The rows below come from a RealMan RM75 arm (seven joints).
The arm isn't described. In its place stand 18 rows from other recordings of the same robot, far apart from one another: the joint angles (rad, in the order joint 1, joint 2, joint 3, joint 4, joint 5, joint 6, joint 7), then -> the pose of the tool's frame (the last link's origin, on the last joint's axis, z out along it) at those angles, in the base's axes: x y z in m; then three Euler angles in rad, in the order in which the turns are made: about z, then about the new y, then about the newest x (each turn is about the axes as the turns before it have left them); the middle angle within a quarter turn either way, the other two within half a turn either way.
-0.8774, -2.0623, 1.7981, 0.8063, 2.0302, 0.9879, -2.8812 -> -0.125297 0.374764 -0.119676 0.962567 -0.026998 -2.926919
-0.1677, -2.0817, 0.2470, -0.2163, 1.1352, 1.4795, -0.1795 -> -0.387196 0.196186 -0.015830 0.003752 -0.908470 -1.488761
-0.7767, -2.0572, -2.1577, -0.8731, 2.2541, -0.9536, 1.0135 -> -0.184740 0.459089 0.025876 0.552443 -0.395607 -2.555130
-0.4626, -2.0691, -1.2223, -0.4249, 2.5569, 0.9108, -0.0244 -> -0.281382 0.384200 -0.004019 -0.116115 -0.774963 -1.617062
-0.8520, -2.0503, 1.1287, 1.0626, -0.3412, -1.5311, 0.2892 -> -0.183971 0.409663 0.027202 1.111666 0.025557 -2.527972
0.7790, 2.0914, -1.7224, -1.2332, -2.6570, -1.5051, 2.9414 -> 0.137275 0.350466 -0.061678 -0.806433 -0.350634 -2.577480
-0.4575, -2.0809, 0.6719, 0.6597, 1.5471, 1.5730, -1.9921 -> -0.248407 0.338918 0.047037 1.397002 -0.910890 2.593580
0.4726, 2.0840, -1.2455, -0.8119, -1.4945, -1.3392, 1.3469 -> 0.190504 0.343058 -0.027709 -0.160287 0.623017 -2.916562
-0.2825, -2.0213, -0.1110, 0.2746, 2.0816, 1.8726, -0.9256 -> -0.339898 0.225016 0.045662 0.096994 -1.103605 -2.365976
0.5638, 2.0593, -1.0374, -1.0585, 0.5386, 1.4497, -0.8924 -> 0.273442 0.357636 0.024085 -0.847424 -0.086055 -2.707263
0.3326, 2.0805, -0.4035, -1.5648, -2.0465, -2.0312, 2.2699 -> 0.248584 0.257966 0.163971 -0.837224 0.552273 -2.919835
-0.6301, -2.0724, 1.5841, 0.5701, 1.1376, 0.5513, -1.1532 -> -0.219044 0.413799 -0.071461 0.246045 -0.403003 -2.456092
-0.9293, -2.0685, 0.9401, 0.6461, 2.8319, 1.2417, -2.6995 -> -0.229861 0.417292 -0.019946 1.162760 -0.001318 -2.604110
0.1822, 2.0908, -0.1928, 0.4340, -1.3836, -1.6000, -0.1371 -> 0.321372 0.188225 -0.061598 0.106053 0.807833 -1.621170
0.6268, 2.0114, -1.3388, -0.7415, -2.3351, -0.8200, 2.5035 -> 0.278404 0.408797 -0.021395 -0.931521 0.242691 -2.551762
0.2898, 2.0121, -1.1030, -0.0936, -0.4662, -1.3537, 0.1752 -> 0.377933 0.279905 0.042843 0.134008 0.570903 -1.628723
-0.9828, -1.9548, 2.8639, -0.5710, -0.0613, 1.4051, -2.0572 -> -0.268768 0.414751 0.050721 1.191289 -0.438786 -2.990941
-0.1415, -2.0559, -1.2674, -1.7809, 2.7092, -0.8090, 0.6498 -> -0.143492 0.317968 -0.013978 0.155551 -0.022419 -2.350802
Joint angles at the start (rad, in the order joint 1, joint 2, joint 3, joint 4, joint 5, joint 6, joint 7):
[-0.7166, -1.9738, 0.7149, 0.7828, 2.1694, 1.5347, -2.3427]
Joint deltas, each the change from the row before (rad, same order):
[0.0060, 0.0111, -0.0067, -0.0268, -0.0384, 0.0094, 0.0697]
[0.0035, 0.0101, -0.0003, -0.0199, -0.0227, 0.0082, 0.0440]
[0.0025, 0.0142, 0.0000, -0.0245, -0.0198, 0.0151, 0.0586]
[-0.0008, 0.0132, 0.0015, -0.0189, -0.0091, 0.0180, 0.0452]
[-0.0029, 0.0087, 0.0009, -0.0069, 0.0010, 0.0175, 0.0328]
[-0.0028, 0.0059, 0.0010, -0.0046, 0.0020, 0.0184, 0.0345]
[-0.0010, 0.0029, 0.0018, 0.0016, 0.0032, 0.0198, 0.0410]
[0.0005, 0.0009, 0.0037, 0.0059, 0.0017, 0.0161, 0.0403]
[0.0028, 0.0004, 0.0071, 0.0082, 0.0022, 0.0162, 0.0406]
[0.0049, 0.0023, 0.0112, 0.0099, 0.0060, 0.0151, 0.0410]
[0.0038, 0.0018, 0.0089, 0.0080, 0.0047, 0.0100, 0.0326]
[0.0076, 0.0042, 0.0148, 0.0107, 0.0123, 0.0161, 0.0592]
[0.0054, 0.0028, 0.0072, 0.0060, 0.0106, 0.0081, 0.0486]
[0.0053, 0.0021, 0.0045, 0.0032, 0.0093, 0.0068, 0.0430]
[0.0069, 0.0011, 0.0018, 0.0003, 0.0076, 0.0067, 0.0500]
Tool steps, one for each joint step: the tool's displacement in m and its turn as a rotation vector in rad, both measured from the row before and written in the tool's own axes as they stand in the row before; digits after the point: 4 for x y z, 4 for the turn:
[-0.0012, -0.0006, -0.0029, -0.0311, 0.0204, 0.0422]
[-0.0011, -0.0006, -0.0023, -0.0180, 0.0078, 0.0273]
[-0.0017, -0.0006, -0.0033, -0.0199, 0.0016, 0.0408]
[-0.0012, 0.0002, -0.0029, -0.0163, -0.0075, 0.0355]
[-0.0001, 0.0010, -0.0021, -0.0108, -0.0120, 0.0332]
[-0.0004, 0.0016, -0.0013, -0.0130, -0.0126, 0.0356]
[-0.0007, 0.0021, -0.0010, -0.0135, -0.0133, 0.0447]
[-0.0005, 0.0020, -0.0006, -0.0108, -0.0109, 0.0461]
[-0.0013, 0.0021, -0.0007, -0.0103, -0.0139, 0.0467]
[-0.0023, 0.0015, -0.0014, -0.0063, -0.0207, 0.0477]
[-0.0016, 0.0010, -0.0011, -0.0037, -0.0157, 0.0380]
[-0.0041, 0.0014, -0.0022, -0.0057, -0.0304, 0.0641]
[-0.0031, 0.0005, -0.0016, -0.0013, -0.0194, 0.0494]
[-0.0033, 0.0006, -0.0013, -0.0021, -0.0152, 0.0407]
[-0.0041, 0.0010, -0.0011, -0.0037, -0.0105, 0.0431]

